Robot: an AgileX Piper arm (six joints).
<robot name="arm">
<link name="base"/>
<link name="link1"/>
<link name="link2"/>
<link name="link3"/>
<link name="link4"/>
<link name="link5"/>
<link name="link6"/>
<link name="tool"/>
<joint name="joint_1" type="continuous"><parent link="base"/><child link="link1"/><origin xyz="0 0 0.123"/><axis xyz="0 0 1"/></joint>
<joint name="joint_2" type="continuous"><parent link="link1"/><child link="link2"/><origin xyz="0 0 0"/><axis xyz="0 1 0"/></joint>
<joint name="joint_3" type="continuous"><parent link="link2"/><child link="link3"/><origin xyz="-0.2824 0 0.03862"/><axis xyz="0 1 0"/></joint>
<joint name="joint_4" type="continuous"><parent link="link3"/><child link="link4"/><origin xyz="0.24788 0 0.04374"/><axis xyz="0.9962 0 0.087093"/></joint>
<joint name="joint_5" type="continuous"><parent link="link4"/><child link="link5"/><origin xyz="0 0 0"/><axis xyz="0 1 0"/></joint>
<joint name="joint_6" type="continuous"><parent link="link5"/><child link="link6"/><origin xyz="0.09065 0 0.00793"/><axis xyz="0.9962 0 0.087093"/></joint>
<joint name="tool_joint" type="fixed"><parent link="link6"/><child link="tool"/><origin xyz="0 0 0" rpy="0 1.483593 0"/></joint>
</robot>
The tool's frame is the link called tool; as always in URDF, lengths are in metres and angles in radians. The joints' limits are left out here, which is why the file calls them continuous.
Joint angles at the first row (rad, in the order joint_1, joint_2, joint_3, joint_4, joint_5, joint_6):
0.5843, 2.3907, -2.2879, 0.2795, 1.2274, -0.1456
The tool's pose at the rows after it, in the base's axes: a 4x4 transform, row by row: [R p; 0 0 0 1], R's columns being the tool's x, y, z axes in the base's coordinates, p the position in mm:
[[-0.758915, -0.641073, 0.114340, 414.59], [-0.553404, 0.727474, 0.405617, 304.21], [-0.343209, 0.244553, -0.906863, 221.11], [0, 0, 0, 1]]
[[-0.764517, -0.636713, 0.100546, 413.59], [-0.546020, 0.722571, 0.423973, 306.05], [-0.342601, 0.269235, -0.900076, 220.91], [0, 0, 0, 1]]
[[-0.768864, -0.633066, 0.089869, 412.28], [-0.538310, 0.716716, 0.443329, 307.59], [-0.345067, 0.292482, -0.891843, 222.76], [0, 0, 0, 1]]
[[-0.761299, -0.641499, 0.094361, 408.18], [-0.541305, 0.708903, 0.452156, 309.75], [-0.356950, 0.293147, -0.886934, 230.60], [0, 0, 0, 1]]
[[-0.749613, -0.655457, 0.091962, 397.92], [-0.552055, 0.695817, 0.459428, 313.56], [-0.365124, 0.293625, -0.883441, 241.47], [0, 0, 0, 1]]
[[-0.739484, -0.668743, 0.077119, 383.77], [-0.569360, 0.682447, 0.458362, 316.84], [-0.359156, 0.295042, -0.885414, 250.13], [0, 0, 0, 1]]
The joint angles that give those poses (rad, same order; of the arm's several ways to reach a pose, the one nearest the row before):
0.5843, 2.3946, -2.2879, 0.2967, 1.2273, -0.1473
0.5843, 2.3963, -2.2879, 0.3222, 1.2274, -0.1473
0.5843, 2.3941, -2.2880, 0.3469, 1.2278, -0.1473
0.5918, 2.3776, -2.2857, 0.3494, 1.2295, -0.1473
0.6091, 2.3408, -2.2577, 0.3512, 1.2295, -0.1473
0.6308, 2.2933, -2.2038, 0.3518, 1.2295, -0.1473

